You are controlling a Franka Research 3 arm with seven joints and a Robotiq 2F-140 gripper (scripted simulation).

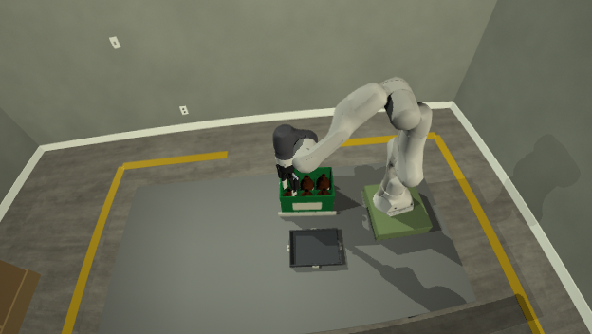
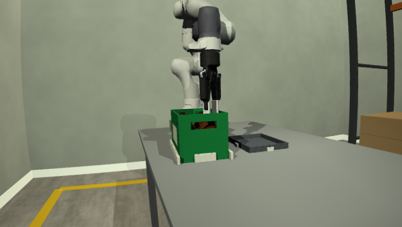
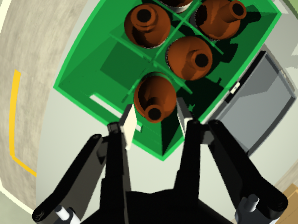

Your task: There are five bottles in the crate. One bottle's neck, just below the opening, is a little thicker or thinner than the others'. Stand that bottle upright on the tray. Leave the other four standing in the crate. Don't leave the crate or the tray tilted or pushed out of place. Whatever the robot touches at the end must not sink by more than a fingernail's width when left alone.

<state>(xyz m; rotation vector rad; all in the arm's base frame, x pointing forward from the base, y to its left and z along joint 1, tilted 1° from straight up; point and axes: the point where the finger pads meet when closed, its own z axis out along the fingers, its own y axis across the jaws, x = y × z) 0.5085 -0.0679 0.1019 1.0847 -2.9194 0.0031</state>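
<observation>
My gripper is now 9 cm past the green crate, 4 cm to the left of it and 10 cm above it. Round my hand: dark grey tray (10 cm behind, 26 cm to the left, 17 cm below).
</observation>
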